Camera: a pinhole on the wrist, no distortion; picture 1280 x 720 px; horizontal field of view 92.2 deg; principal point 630.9 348.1 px. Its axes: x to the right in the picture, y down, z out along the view. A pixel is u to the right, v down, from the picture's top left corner.
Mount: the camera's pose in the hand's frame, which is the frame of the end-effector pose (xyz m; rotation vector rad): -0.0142 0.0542 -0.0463 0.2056 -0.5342 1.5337
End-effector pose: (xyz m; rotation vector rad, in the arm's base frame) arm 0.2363 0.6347 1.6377 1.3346 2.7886 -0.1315
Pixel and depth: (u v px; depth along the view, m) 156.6 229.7 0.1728
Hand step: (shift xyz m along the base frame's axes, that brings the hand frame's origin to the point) -0.1057 -0.1023 -0.0415
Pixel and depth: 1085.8 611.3 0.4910
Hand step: 0.3426 -0.2053 -0.4825
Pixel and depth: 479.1 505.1 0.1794
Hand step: 0.0087 -0.1196 -0.0693
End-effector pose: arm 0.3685 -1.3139 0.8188 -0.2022 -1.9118 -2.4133
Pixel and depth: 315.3 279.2 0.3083
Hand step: 0.0162 0.2044 -0.1888
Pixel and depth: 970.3 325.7 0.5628
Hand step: 0.1701 0.5488 0.1878
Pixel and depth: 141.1 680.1 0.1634
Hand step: 0.1103 0.0446 -0.1396
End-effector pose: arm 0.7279 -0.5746 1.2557 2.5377 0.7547 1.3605
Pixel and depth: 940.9 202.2 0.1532
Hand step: 0.1176 -0.0397 -0.0641
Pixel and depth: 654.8 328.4 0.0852
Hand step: 0.0178 -0.0278 -0.0312
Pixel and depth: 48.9 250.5 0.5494
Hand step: -0.0649 0.5798 -0.3770
